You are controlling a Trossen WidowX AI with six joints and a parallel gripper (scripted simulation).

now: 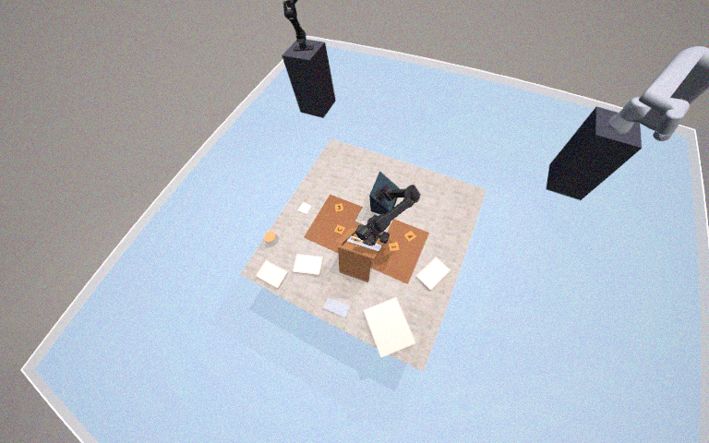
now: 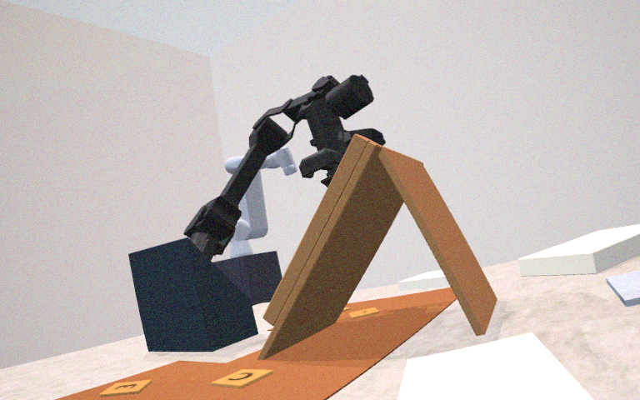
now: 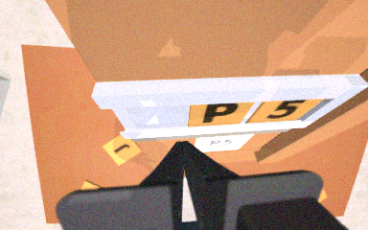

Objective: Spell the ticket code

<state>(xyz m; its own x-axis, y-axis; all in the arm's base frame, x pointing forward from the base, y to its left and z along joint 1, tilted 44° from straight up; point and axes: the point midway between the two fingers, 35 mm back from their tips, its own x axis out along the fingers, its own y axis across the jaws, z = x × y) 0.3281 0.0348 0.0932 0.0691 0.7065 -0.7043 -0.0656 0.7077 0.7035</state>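
The orange tile marked p is 40 mm to the right of my gripper tip, 20 mm below it and 20 mm ahead of it. Also, from my gripper tip: j tile: 190 mm below, 110 mm to the left, 90 mm behind; then white ticket: 90 mm below, 70 mm to the right, 30 mm behind; then orange tile marked 5: 100 mm to the right, 30 mm ahead, 20 mm below.
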